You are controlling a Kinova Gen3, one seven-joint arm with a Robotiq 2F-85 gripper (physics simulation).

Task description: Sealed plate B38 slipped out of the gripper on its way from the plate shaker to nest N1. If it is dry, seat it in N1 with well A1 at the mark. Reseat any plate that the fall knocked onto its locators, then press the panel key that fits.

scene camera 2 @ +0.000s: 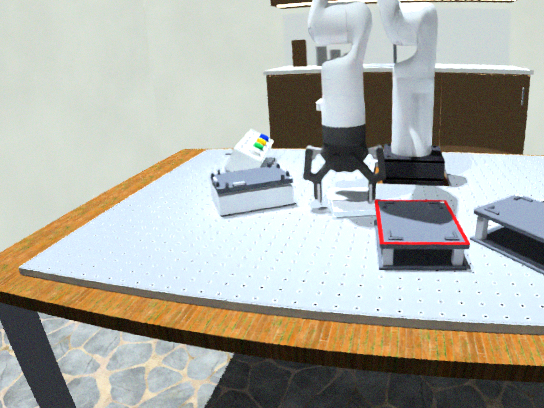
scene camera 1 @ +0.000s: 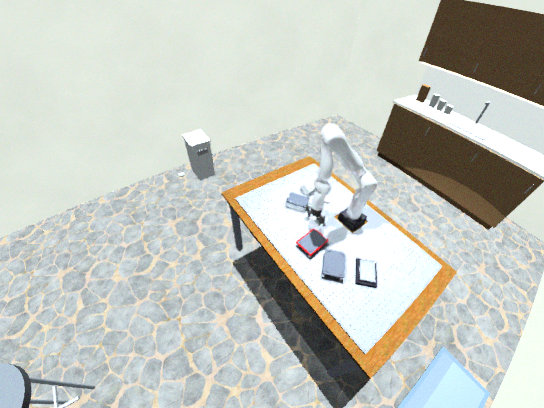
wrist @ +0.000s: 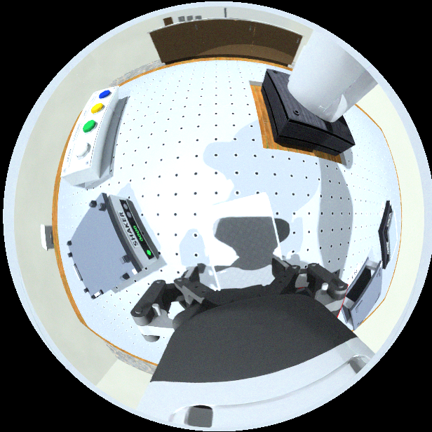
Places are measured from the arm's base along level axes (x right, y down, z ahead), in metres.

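Pixels of known places: gripper, fingertip midpoint: [scene camera 2: 344, 201] [scene camera 1: 313, 221]; arm's base at its link origin: [scene camera 2: 411, 151] [scene camera 1: 353, 214].
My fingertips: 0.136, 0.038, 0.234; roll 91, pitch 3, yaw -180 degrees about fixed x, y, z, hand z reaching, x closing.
For each thing: its middle in the pictures, then the offset to it from my fingertips, as dx, dy, dz. "spot": a spot on its surface instead.
- clear-white plate at the middle of its body: [scene camera 2: 352, 202] [scene camera 1: 316, 221] -0.012, +0.007, -0.018
- red-edged nest at the middle of its body: [scene camera 2: 416, 230] [scene camera 1: 311, 242] -0.121, -0.008, +0.134
- second grey nest at the middle of its body: [scene camera 2: 537, 232] [scene camera 1: 333, 264] -0.307, -0.014, +0.140
- white plate at the middle of its body: [scene camera 1: 367, 270] -0.456, -0.017, +0.014
- black holder at a spot on its surface: [scene camera 1: 359, 282] spot: -0.471, -0.004, +0.100
- key panel at the middle of its body: [scene camera 2: 251, 153] [scene camera 1: 314, 183] +0.251, -0.028, -0.244
- shaker at a spot on its surface: [scene camera 2: 252, 197] spot: +0.167, -0.015, +0.030
The clear-white plate [scene camera 2: 352, 209] [wrist: 250, 207] lies flat on the perforated board, partly in shadow. Its lettering, well A1 and any wetness cannot be made out. My gripper [scene camera 1: 316, 226] [scene camera 2: 345, 199] [wrist: 235, 270] is open and empty, pointing down, with its fingertips low at the plate; contact cannot be told. The red-edged nest [scene camera 1: 312, 242] [scene camera 2: 422, 225] is bare on top. A second grey nest [scene camera 1: 333, 265] [scene camera 2: 520, 212] [wrist: 367, 300] stands beside it. A white plate [scene camera 1: 368, 270] shows on a black holder [scene camera 1: 359, 282]; its seating cannot be told. The key panel [scene camera 2: 245, 150] [wrist: 104, 150] has blue, yellow, green and white keys.
The shaker [scene camera 1: 298, 201] [scene camera 2: 252, 197] [wrist: 97, 240] stands left of the gripper in the scene camera 2 view, its top bare and its display green. The black arm base [scene camera 1: 352, 220] [scene camera 2: 414, 167] [wrist: 295, 120] stands behind. The red-edged nest is close to the plate's right side.
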